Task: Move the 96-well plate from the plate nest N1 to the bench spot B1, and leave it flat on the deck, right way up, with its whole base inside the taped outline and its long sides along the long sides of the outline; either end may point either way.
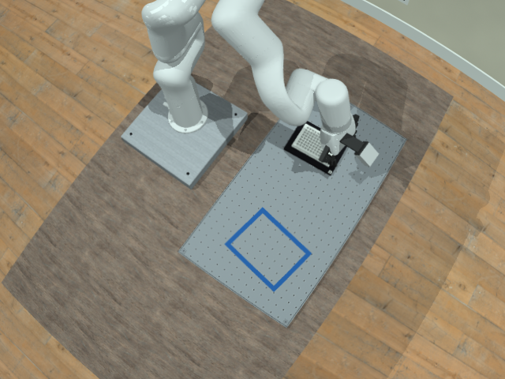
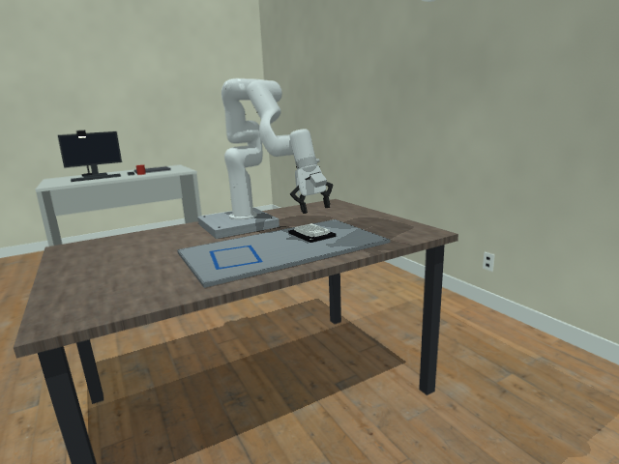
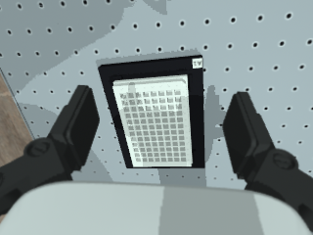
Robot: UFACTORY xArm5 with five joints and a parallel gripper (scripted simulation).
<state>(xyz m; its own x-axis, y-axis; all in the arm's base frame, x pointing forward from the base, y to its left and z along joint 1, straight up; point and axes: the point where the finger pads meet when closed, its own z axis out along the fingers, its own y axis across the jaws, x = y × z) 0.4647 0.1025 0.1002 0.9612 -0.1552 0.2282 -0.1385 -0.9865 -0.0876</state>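
The white 96-well plate lies 8 cm behind my hand, 3 cm to the left of it and 11 cm below it. Round my hand: black plate nest N1 (8 cm behind, 3 cm to the left, 12 cm below).
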